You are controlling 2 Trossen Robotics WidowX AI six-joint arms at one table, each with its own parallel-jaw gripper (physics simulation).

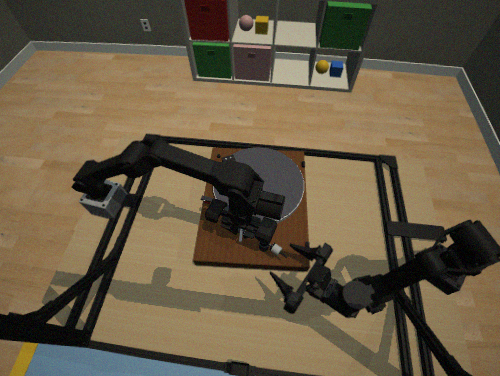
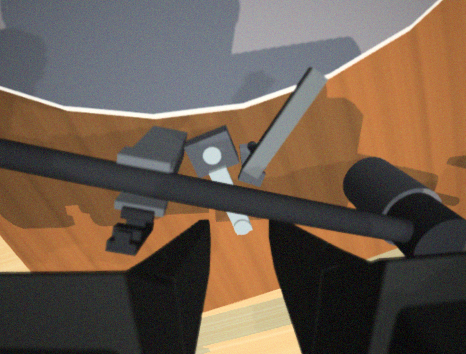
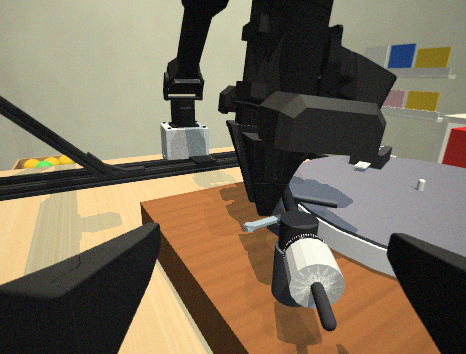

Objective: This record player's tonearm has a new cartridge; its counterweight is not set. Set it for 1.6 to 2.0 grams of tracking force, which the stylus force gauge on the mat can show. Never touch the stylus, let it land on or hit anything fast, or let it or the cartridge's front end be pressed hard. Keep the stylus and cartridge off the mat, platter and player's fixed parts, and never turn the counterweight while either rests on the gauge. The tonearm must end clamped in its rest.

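Pixels of known places: left gripper, fingertip midpoint: [image 1: 240, 235] [image 2: 239, 228] [image 3: 258, 208]; right gripper, fingertip midpoint: [image 1: 280, 257] [image 3: 273, 238]; left arm's base, origin of the base link: [image 1: 99, 192] [image 3: 183, 125]; right arm's base, origin of the base link: [image 1: 449, 265].
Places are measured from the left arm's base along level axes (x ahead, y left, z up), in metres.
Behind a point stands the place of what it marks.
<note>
The black tonearm tube [image 2: 290, 210] @(x 0.508, y -0.013, z 0.028 m) [image 3: 289, 200] @(x 0.526, y -0.023, z 0.028 m) crosses the grey rest block [image 2: 155, 145] @(x 0.465, y 0.010, z 0.002 m); a small black clamp piece [image 2: 131, 232] @(x 0.463, y -0.003, z 0.040 m) stands at the block's near side, and I cannot tell whether it is closed. The white counterweight [image 1: 276, 249] @(x 0.598, y -0.058, z 0.036 m) [image 3: 311, 270] @(x 0.607, y -0.062, z 0.033 m) is on the rear shaft. A pale lever [image 2: 227, 200] [image 3: 261, 223] @(x 0.491, y -0.028, z -0.010 m) sticks out under the tube. The force gauge [image 1: 229, 158] @(x 0.380, y 0.221, z 0.020 m) [image 3: 384, 156] @(x 0.419, y 0.191, z 0.017 m) is at the platter's far side. The stylus and cartridge are not visible. My left gripper [image 2: 239, 228] @(x 0.490, y -0.031, z 0.006 m) is partly open and empty, its fingertips beside the lever's end. My right gripper [image 1: 282, 260] @(x 0.612, y -0.086, z 0.057 m) [image 3: 273, 238] @(x 0.612, y -0.086, z 0.057 m) is wide open and empty, facing the counterweight.
The grey platter [image 1: 280, 175] @(x 0.559, y 0.209, z 0.000 m) [image 3: 370, 215] @(x 0.525, y 0.065, z 0.000 m) sits on the wooden player base [image 1: 220, 255] @(x 0.444, y -0.093, z -0.026 m) [image 3: 200, 235] @(x 0.467, y -0.079, z -0.026 m). A grey lift bar [image 2: 282, 125] @(x 0.510, y 0.012, z 0.018 m) stands near the platter's edge. The left arm reaches over the platter. A black frame [image 1: 340, 153] @(x 0.760, y 0.420, z -0.073 m) surrounds the table.
</note>
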